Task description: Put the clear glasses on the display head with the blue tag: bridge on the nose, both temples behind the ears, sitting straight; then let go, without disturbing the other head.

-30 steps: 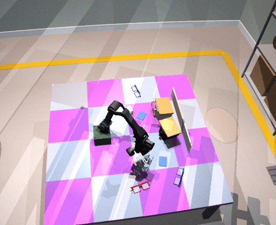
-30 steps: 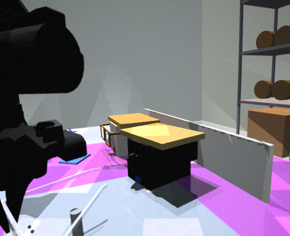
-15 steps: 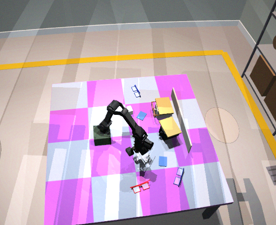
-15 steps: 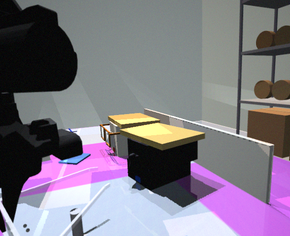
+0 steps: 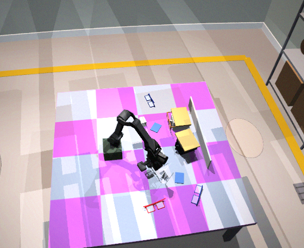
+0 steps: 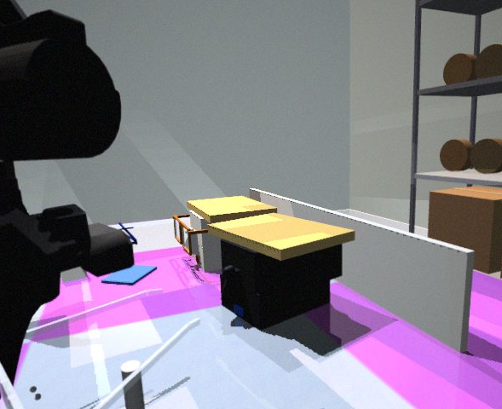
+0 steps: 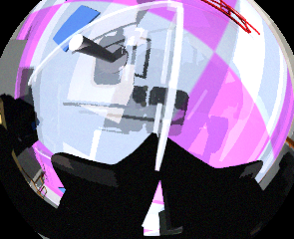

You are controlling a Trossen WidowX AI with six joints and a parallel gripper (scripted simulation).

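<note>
Right now the grey peg is 90 mm ahead of my gripper tip, 40 mm below it and 30 mm to the right of it. The rest, counted from my gripper tip: white cube 430 mm to the left, 40 mm below, 30 mm behind; black display head 250 mm ahead, 180 mm to the left; white display head 400 mm to the left, 230 mm ahead.
</note>
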